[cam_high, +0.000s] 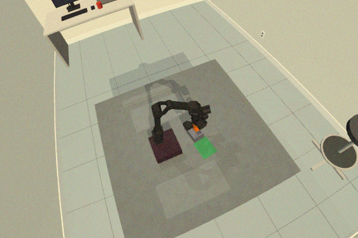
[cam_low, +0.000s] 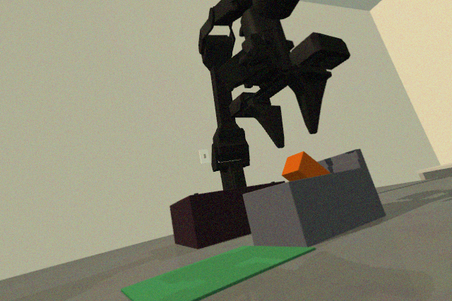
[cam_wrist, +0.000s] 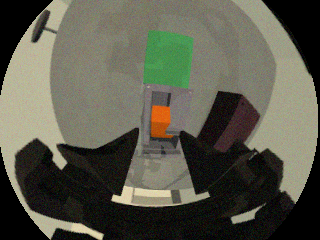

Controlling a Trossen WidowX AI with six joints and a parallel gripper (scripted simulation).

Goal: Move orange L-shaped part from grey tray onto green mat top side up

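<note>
My gripper tip is 70 mm above the orange L-shaped part, 30 mm to the right of it and 20 mm past it. The rest, counted from my gripper tip: green mat 140 mm to the right, 130 mm below.
</note>
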